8 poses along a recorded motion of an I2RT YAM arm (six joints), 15 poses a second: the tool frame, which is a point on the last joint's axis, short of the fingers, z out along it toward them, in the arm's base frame.
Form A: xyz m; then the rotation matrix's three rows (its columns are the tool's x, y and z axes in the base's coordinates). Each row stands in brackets.
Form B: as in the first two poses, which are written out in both.
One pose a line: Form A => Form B
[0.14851 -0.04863 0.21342], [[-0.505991 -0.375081 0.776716], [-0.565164 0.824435 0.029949], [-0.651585 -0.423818 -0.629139]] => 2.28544 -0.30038 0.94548 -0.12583 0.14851 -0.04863 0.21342
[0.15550 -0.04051 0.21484], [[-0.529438 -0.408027 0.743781], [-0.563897 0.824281 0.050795], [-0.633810 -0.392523 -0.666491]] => 2.32653 -0.30457 0.94645 -0.10709 0.15550 -0.04051 0.21484
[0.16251 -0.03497 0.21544], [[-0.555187 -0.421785 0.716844], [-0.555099 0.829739 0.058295], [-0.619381 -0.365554 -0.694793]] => 2.36047 -0.30099 0.94891 -0.09467 0.16251 -0.03497 0.21544
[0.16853 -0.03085 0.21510], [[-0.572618 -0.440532 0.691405], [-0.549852 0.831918 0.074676], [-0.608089 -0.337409 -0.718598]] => 2.38861 -0.30131 0.95017 -0.07993 0.16853 -0.03085 0.21510
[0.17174 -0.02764 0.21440], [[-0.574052 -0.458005 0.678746], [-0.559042 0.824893 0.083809], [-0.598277 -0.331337 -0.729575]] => 2.40293 -0.30829 0.94833 -0.07503 0.17174 -0.02764 0.21440
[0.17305 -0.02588 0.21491], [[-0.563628 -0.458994 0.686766], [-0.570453 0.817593 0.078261], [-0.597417 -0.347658 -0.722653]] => 2.39550 -0.31374 0.94595 -0.08210 0.17305 -0.02588 0.21491
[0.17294 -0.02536 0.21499], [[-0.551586 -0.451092 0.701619], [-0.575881 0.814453 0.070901], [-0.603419 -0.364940 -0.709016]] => 2.37904 -0.31548 0.94463 -0.09033 0.17294 -0.02536 0.21499
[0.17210 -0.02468 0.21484], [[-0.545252 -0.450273 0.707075], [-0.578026 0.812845 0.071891], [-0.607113 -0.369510 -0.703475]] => 2.37164 -0.31705 0.94396 -0.09176 0.17210 -0.02468 0.21484
